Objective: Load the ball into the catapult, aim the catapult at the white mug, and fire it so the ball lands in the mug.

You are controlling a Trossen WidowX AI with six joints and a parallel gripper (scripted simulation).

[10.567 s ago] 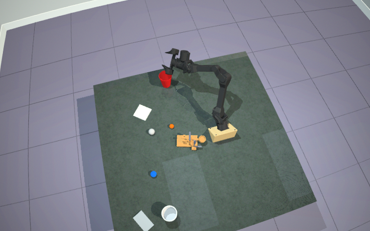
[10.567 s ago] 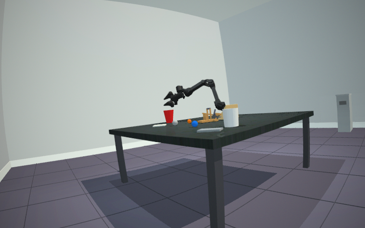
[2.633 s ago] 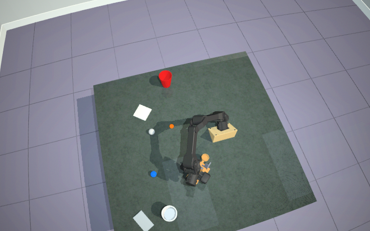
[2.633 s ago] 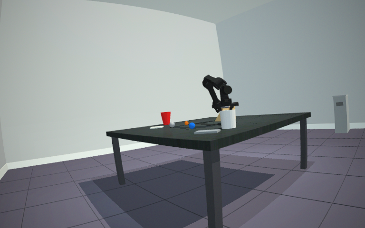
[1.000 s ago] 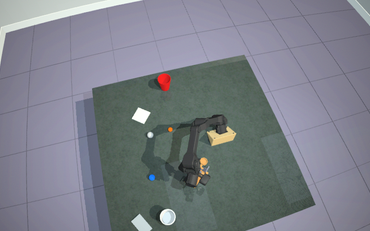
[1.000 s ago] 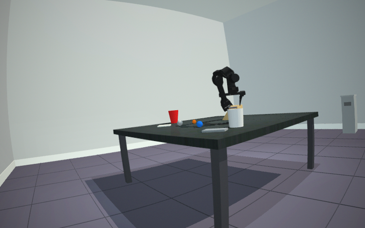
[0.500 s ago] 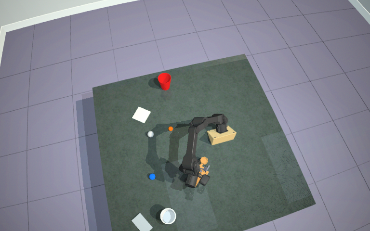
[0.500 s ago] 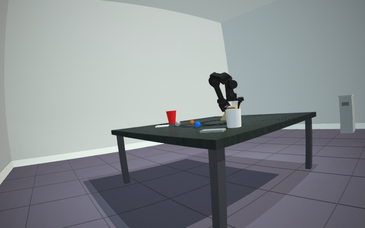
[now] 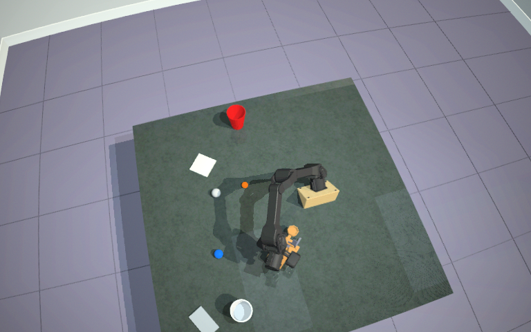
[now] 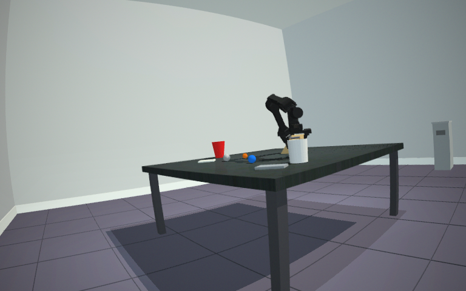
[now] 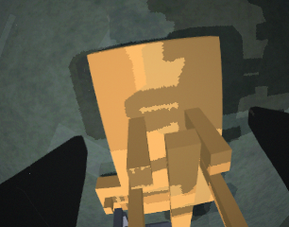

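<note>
My gripper tip is now 38 cm to the left of the orange ball, 3 cm above it and 1 cm short of it. Round my gripper tip: white mug: 23 cm ahead, 17 cm to the left, 2 cm below; then blue ball: 24 cm ahead, 11 cm to the right, 3 cm below; then wooden catapult: 7 cm behind, 3 cm to the right, 1 cm above.
</note>
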